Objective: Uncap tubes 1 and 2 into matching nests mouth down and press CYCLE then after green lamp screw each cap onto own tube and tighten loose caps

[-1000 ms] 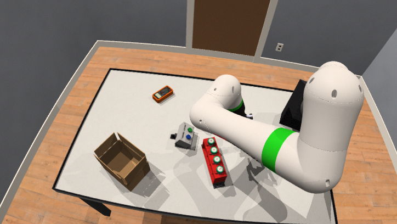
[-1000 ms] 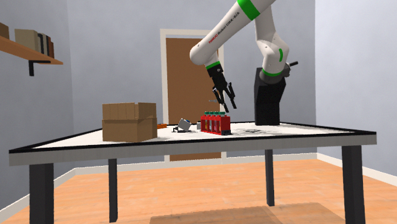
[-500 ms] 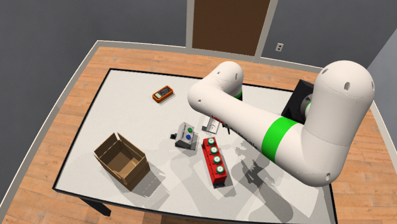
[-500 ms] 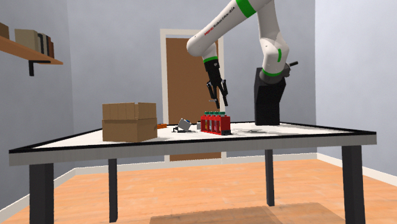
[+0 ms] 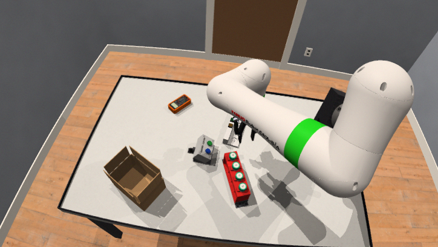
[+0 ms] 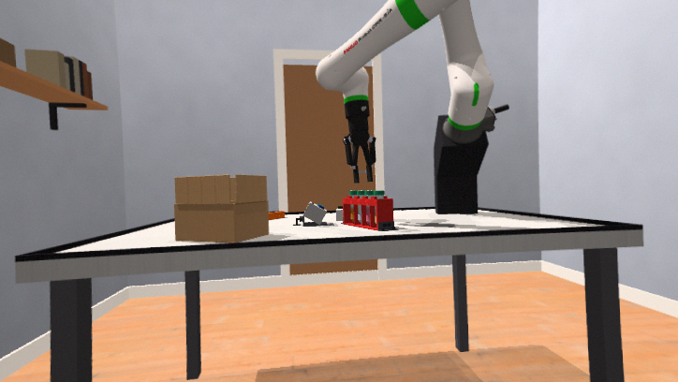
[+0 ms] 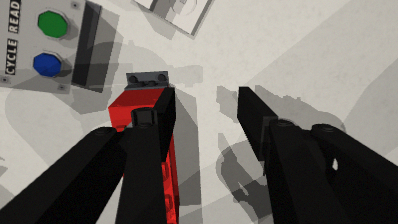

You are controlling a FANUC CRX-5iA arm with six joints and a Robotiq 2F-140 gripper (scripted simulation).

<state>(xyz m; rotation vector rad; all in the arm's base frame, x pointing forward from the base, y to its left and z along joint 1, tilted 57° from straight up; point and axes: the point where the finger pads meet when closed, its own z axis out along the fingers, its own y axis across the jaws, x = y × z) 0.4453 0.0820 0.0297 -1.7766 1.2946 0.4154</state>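
Now: the cap 1 30 mm behind my hand, 220 mm to the left of it and 70 mm below it. The rest, counted from my hand: cap 2: 10 mm behind, 170 mm to the left, 70 mm below; cap 3: 20 mm ahead, 120 mm to the left, 70 mm below; cap 4: 40 mm ahead, 80 mm to the left, 70 mm below.
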